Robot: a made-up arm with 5 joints.
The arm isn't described. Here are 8 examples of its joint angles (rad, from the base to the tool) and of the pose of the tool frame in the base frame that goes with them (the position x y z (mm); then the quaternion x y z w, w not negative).
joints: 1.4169 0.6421 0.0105 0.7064 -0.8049
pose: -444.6 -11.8 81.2 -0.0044 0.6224 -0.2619 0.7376
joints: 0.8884 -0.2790 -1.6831 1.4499 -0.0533
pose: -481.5 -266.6 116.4 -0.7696 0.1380 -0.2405 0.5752
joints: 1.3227 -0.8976 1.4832 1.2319 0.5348
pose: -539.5 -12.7 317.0 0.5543 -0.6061 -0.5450 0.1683
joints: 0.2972 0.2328 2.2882 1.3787 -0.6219
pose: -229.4 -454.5 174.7 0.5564 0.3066 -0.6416 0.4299
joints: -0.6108 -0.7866 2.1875 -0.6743 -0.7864
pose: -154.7 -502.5 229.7 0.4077 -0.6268 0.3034 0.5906
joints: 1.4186 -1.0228 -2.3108 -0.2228 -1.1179
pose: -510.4 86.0 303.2 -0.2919 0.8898 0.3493 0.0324
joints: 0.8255 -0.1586 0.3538 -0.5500 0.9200
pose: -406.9 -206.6 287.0 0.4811 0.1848 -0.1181 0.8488
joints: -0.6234 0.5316 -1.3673 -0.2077 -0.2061
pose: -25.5 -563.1 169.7 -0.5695 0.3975 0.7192 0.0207
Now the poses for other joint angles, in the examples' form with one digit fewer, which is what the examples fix.
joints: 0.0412 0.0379 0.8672 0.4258 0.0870
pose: -223 -403 219 0.279 0.153 -0.149 0.936
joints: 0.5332 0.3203 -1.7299 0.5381 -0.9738
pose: -415 -464 181 -0.683 0.364 0.604 0.190
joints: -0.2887 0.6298 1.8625 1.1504 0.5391
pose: -13 -561 114 0.431 0.229 -0.761 0.427
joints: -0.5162 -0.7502 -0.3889 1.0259 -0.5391
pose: -120 -534 137 -0.451 -0.262 0.039 0.852
